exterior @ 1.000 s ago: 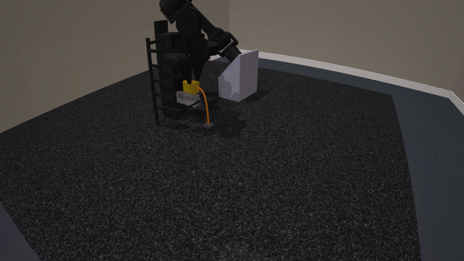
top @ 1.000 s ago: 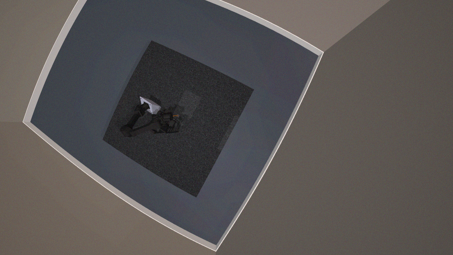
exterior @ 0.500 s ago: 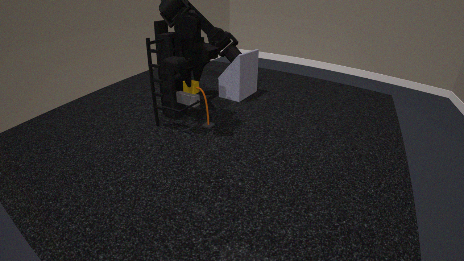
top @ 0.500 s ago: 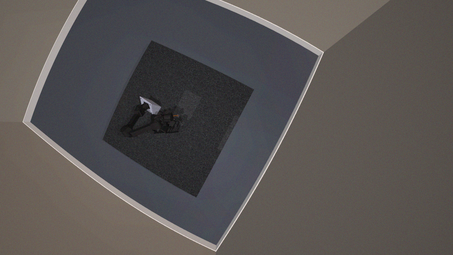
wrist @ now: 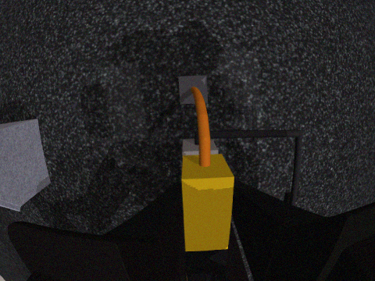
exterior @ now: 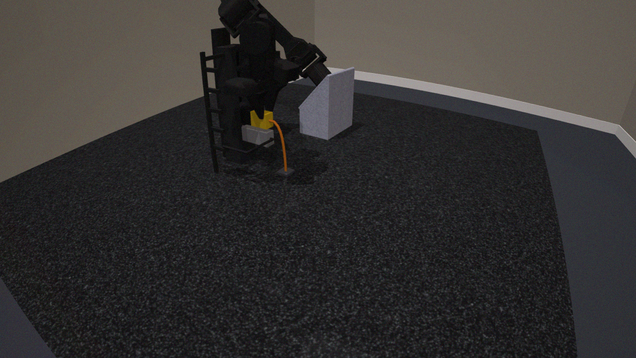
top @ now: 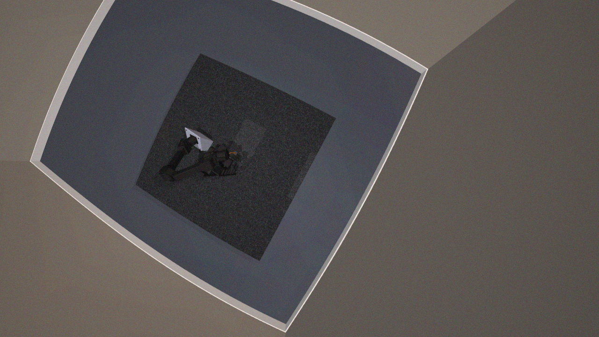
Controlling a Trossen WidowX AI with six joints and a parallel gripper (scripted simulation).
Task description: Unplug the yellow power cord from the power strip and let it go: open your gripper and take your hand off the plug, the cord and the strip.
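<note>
Right now the yellow plug is 30 mm to the right of my gripper tip.
</note>
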